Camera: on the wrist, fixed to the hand. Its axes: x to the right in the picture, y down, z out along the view.
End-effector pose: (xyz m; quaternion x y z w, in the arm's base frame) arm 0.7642 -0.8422 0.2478 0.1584 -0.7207 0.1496 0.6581
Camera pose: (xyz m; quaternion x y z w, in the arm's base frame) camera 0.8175 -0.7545 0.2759 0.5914 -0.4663 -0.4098 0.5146
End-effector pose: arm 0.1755 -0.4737 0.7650 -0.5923 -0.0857 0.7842 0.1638
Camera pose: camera 0.2456 -0.5241 0.7028 -0.2982 -0.5343 0.4880 0.6224
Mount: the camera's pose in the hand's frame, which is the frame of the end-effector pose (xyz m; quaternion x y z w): 0.0208 0.0565 -0.0877 -0.0574 -0.0894 -0.6991 0.7071
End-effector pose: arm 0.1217 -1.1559 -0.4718 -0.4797 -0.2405 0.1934 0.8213
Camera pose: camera 0.1845 -1.1792 -0.5544 -0.2009 -0.5900 -0.4084 0.6669
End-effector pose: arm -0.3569 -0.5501 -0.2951 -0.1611 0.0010 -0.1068 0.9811
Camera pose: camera -0.3279 -0.5299 -0.3954 -0.1805 -0.1935 -0.7470 0.6099
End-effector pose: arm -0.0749 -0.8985 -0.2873 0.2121 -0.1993 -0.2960 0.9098
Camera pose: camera 0.0091 -0.8464 -0.3267 0.2106 -0.0570 -0.8757 0.4307
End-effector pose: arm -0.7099 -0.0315 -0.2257 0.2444 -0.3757 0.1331 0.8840
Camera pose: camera -0.6668 0.0640 -0.2442 0.3966 -0.1815 -0.5673 0.6985
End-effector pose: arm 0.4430 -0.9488 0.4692 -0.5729 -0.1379 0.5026 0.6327
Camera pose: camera 0.4913 -0.9928 0.3853 -0.3001 -0.5834 -0.0436 0.7535
